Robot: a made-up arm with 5 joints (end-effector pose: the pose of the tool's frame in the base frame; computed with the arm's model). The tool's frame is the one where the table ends.
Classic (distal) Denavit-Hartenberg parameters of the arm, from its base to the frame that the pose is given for. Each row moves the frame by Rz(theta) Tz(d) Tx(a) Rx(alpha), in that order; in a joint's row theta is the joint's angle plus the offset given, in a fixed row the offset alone. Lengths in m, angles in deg.
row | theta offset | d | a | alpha
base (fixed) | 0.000 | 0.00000 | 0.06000 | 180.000
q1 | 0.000 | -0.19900 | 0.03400 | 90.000
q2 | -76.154 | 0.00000 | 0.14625 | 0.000
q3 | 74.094 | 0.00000 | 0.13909 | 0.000
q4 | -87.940 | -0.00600 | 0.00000 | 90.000
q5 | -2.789 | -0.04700 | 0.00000 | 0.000
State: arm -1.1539 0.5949 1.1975 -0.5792 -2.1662
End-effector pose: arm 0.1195 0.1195 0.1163 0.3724 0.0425 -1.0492
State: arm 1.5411 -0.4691 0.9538 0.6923 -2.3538
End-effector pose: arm 0.0583 -0.1445 0.2377 -0.2083 0.4533 2.3025
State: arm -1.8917 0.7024 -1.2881 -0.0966 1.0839
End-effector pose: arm -0.0296 0.2885 0.3954 1.1446 -2.5075 1.3044
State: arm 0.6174 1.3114 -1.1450 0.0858 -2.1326
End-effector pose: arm 0.3530 -0.2154 0.1718 1.2507 -1.2594 -2.2567
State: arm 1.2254 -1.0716 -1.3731 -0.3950 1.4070
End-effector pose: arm -0.0230 0.2131 0.3971 1.8013 0.5159 0.0916
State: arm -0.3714 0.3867 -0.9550 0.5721 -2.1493
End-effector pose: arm 0.3244 0.0965 0.3962 1.6871 -0.4963 -1.3972
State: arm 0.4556 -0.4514 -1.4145 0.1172 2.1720
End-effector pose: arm 0.0125 0.0166 0.5198 2.8970 0.8372 0.1992
